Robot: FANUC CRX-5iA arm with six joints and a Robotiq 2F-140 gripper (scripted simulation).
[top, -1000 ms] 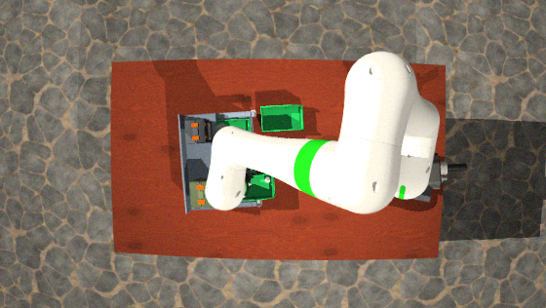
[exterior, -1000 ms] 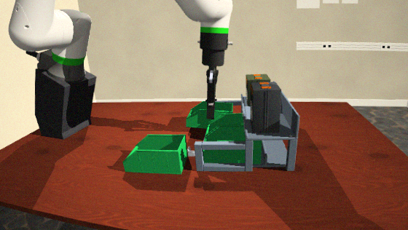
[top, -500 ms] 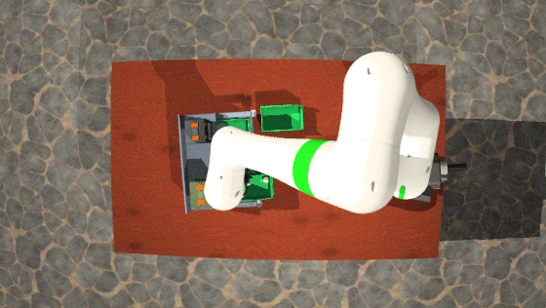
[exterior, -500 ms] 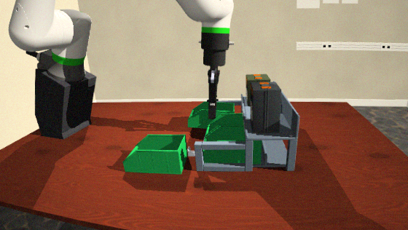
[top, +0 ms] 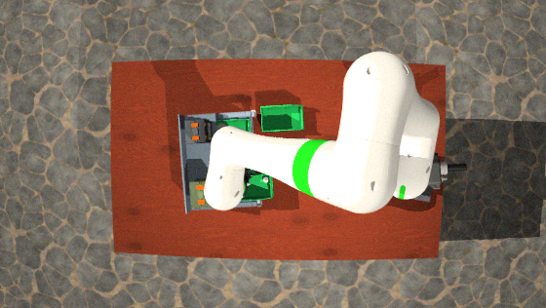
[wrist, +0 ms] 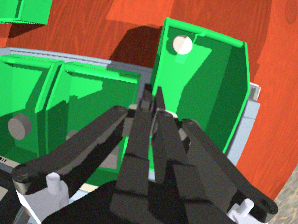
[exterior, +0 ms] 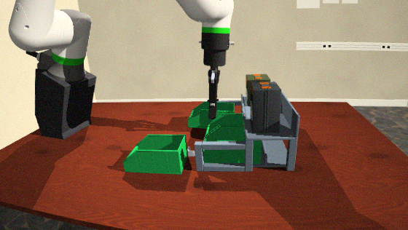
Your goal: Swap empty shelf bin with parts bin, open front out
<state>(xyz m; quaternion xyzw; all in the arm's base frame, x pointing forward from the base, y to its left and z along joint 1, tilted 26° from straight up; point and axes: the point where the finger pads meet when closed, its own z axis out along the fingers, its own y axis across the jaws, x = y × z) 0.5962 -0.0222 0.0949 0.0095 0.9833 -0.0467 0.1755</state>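
Now: hand 9 cm short of the grey shelf, 7 cm to the left of it and 2 cm above it.
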